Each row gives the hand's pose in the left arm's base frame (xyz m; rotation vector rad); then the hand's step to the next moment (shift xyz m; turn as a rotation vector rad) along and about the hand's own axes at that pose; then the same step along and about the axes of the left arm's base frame.
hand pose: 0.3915 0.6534 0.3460 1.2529 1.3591 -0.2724
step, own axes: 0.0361 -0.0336 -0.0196 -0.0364 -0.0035 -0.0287
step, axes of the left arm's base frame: -0.0266 0.0199 -0.0414 -0.0295 0.0031 0.0358
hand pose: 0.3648 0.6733 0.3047 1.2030 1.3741 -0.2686
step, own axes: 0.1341 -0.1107 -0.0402 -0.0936 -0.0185 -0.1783
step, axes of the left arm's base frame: -0.0718 0.0468 -0.1566 -0.1454 0.0837 0.1129
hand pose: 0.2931 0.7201 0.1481 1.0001 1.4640 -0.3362
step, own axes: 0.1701 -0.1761 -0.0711 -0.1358 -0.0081 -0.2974
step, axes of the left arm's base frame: -0.1516 0.0130 -0.2046 -0.2228 0.1604 0.1778
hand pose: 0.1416 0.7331 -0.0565 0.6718 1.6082 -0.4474
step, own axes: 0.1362 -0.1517 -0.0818 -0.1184 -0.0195 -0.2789
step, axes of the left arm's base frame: -0.1683 -0.0395 -0.1356 -0.2171 0.1430 0.1568
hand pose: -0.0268 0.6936 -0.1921 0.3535 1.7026 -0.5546
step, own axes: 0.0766 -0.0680 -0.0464 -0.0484 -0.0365 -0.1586
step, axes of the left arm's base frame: -0.0895 -0.0370 -0.0571 -0.1406 0.0587 0.0750
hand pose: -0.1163 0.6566 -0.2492 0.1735 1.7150 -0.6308
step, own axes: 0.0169 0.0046 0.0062 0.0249 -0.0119 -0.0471
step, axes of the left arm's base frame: 0.0031 -0.0029 -0.0181 -0.0521 0.0079 -0.0144
